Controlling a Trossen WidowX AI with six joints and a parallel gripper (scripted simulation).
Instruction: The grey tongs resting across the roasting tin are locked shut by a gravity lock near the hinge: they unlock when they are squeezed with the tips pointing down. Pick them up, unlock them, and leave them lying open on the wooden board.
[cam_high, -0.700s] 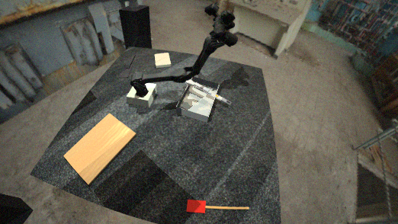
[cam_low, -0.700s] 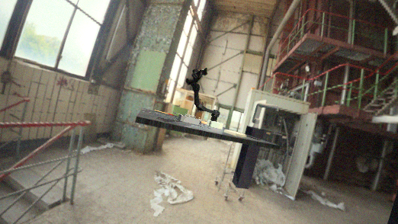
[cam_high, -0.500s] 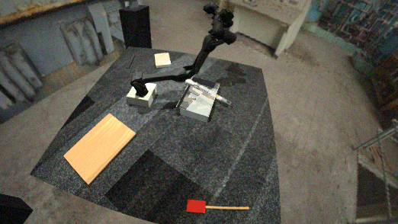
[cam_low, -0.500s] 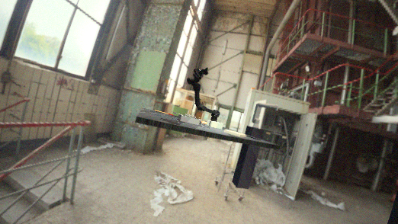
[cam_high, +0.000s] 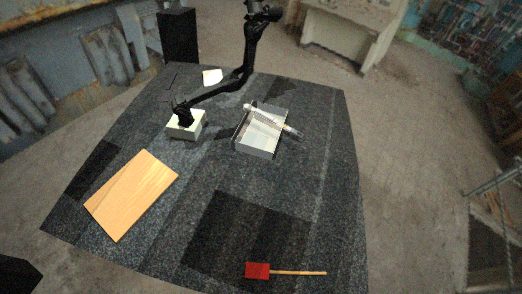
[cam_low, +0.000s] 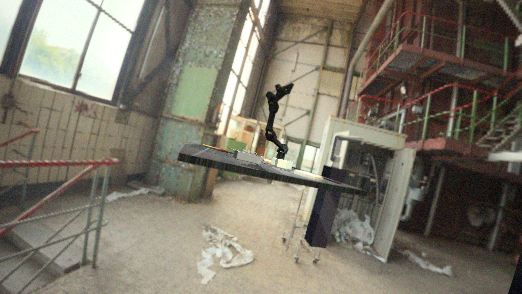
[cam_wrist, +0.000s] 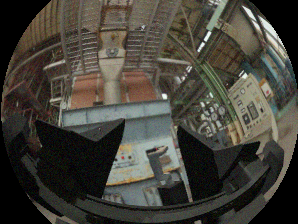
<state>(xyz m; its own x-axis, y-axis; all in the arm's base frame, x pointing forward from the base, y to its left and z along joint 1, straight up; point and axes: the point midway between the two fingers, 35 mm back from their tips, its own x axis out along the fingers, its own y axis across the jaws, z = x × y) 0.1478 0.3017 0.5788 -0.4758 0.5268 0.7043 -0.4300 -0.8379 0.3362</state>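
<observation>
Right now the yellow lock piece is 600 mm below my gripper tip, 300 mm ahead of it and 150 mm to the right of it. Round my gripper tip: wooden board: 710 mm to the right, 660 mm below, 190 mm behind; then roasting tin: 640 mm below, 190 mm ahead, 170 mm to the right; then cream pad: 660 mm below, 240 mm behind, 130 mm to the left.
</observation>
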